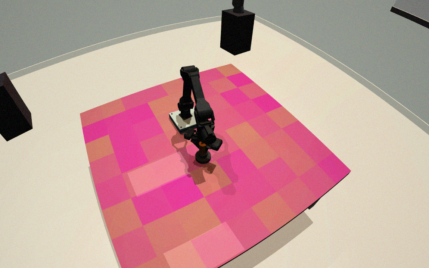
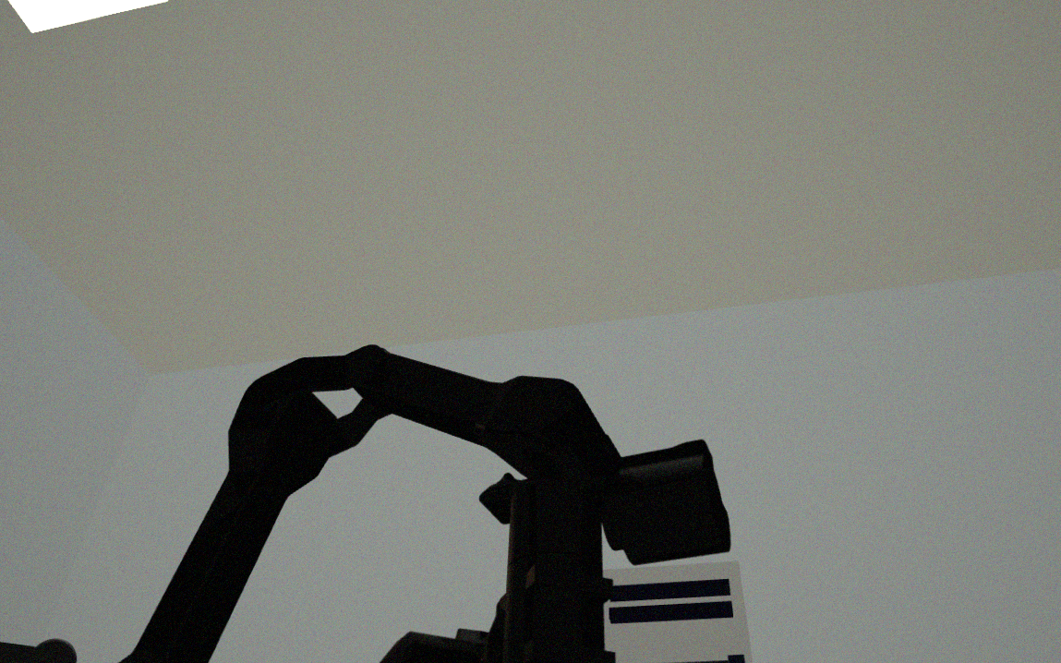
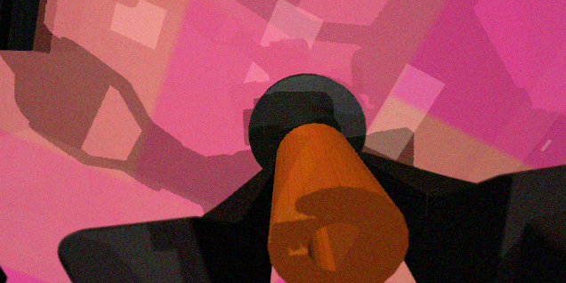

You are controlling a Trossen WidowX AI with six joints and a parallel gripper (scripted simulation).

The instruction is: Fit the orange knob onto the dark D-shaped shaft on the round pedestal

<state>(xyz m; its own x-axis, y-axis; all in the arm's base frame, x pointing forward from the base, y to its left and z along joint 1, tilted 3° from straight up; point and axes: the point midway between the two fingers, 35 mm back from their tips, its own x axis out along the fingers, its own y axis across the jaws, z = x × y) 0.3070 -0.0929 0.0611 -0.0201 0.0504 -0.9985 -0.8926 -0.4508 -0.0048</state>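
Now: the orange knob 2 cm above my gripper tip. Also, from my gripper tip: round dark pedestal (4 cm below).
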